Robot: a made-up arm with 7 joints. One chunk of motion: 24 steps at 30 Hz.
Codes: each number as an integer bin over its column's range. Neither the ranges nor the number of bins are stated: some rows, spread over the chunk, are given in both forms.
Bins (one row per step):
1: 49 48 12 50 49 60 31
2: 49 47 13 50 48 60 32
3: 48 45 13 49 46 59 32
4: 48 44 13 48 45 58 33
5: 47 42 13 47 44 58 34
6: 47 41 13 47 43 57 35
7: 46 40 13 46 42 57 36
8: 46 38 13 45 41 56 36
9: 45 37 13 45 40 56 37
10: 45 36 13 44 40 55 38
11: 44 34 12 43 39 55 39
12: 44 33 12 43 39 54 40
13: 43 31 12 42 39 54 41
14: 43 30 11 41 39 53 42
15: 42 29 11 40 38 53 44
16: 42 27 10 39 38 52 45
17: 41 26 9 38 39 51 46
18: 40 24 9 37 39 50 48
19: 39 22 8 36 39 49 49
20: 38 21 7 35 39 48 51
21: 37 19 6 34 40 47 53
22: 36 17 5 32 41 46 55
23: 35 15 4 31 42 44 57
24: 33 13 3 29 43 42 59
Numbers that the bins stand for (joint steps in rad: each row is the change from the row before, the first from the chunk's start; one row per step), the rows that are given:
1: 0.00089 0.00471 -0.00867 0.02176 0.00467 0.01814 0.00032
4: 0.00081 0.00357 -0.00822 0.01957 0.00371 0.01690 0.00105
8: 0.00065 0.00186 -0.00822 0.01629 0.00276 0.01567 0.00214
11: 0.00049 0.00071 -0.00867 0.01410 0.00229 0.01505 0.00324
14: 0.00041 -0.00043 -0.00911 0.01190 0.00229 0.01381 0.00433
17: 0.00025 -0.00157 -0.01000 0.00862 0.00229 0.01257 0.00579
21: -0.00006 -0.00357 -0.01133 0.00424 0.00252 0.01010 0.00835
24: -0.00038 -0.00529 -0.01267 -0.00124 0.00324 0.00700 0.01054
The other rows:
2: 0.00089 0.00443 -0.00822 0.02176 0.00443 0.01814 0.00068
3: 0.00081 0.00386 -0.00822 0.02067 0.00395 0.01752 0.00068
5: 0.00073 0.00300 -0.00822 0.01848 0.00348 0.01690 0.00141
6: 0.00073 0.00271 -0.00822 0.01848 0.00324 0.01629 0.00178
7: 0.00065 0.00243 -0.00822 0.01738 0.00300 0.01629 0.00214
9: 0.00057 0.00157 -0.00822 0.01629 0.00252 0.01567 0.00251
10: 0.00057 0.00129 -0.00822 0.01519 0.00252 0.01505 0.00287
12: 0.00049 0.00043 -0.00867 0.01410 0.00229 0.01443 0.00360
13: 0.00041 -0.00014 -0.00867 0.01300 0.00229 0.01443 0.00397
15: 0.00033 -0.00071 -0.00911 0.01081 0.00205 0.01381 0.00506
16: 0.00033 -0.00129 -0.00956 0.00971 0.00205 0.01319 0.00543
18: 0.00017 -0.00214 -0.01000 0.00752 0.00229 0.01195 0.00652
19: 0.00010 -0.00271 -0.01044 0.00643 0.00229 0.01133 0.00689
20: 0.00002 -0.00300 -0.01089 0.00533 0.00229 0.01071 0.00762
22: -0.00014 -0.00414 -0.01178 0.00205 0.00276 0.00948 0.00908
23: -0.00022 -0.00471 -0.01222 0.00095 0.00300 0.00824 0.00981

